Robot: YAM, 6 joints.
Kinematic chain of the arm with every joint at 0, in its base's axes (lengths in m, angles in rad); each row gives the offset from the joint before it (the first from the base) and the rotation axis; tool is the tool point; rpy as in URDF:
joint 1: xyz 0 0 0.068 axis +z
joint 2: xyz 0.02 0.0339 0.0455 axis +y
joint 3: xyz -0.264 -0.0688 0 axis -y
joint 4: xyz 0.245 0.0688 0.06 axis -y
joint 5: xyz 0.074 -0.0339 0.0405 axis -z
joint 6: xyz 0.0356 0 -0.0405 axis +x
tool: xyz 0 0 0 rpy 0 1.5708 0
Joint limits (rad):
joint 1: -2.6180..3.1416
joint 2: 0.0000..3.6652
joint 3: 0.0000..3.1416
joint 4: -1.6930..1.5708
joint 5: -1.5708..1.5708
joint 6: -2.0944..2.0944
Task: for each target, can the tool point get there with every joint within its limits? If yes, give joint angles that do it. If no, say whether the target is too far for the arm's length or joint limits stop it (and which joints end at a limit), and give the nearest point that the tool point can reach.
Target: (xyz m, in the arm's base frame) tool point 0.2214 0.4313 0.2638
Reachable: yes | joints 1.0357 2.1569 1.4950 1.0276 -0.9770 -1.2496
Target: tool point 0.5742 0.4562 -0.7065
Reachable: no: too far | nearest point 0.3578 0.2843 -0.3143 | short by 0.480 m
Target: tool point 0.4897 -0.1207 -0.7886
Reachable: no: too far | nearest point 0.3521 -0.0868 -0.3619 | short by 0.450 m
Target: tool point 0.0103 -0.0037 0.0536
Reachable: yes | joints 2.4162 3.1536 0.3230 -1.0712 0.1138 0.5740
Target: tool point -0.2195 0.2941 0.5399
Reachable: yes | joints -1.0234 0.6075 2.6404 -0.3935 1.3044 -1.0622
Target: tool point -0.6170 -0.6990 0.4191
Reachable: no: too far | nearest point -0.4059 -0.4599 0.3123 | short by 0.336 m
